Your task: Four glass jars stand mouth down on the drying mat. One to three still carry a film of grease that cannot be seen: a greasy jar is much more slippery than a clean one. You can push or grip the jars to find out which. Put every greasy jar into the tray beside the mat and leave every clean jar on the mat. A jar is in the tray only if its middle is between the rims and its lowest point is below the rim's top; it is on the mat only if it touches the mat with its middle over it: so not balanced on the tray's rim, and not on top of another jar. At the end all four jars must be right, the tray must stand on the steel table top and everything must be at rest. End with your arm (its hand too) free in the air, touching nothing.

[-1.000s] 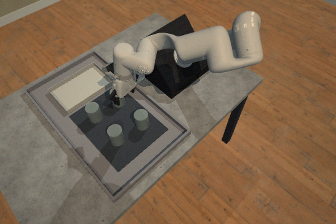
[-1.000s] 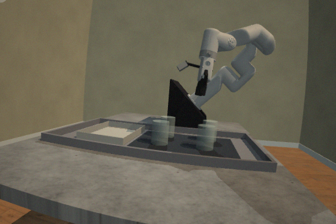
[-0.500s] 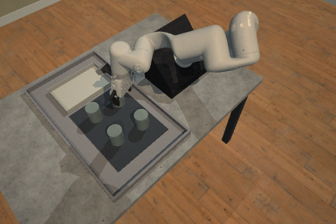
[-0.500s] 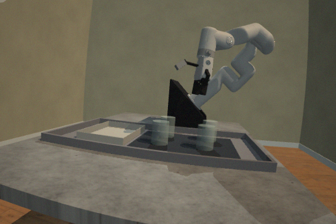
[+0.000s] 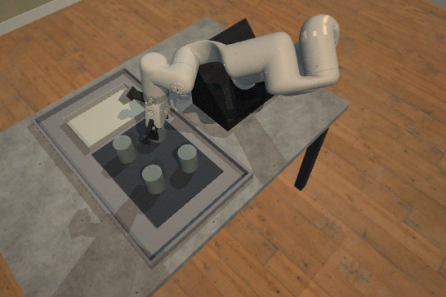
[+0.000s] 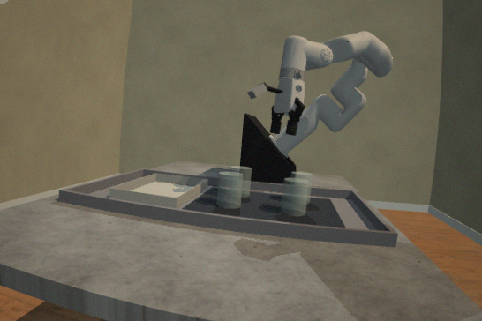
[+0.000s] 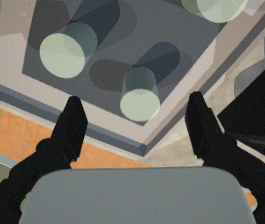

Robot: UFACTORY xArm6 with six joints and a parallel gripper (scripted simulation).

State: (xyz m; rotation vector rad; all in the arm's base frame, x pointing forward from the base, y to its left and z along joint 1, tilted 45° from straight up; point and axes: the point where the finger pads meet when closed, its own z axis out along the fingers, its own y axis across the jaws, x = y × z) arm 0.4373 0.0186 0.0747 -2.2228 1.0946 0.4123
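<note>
My gripper is now 4 cm short of the dark mat, 2 cm to the left of it and 22 cm above it. Also, from my hand: cream tray 6 cm ahead, 34 cm to the right, 21 cm below.
</note>
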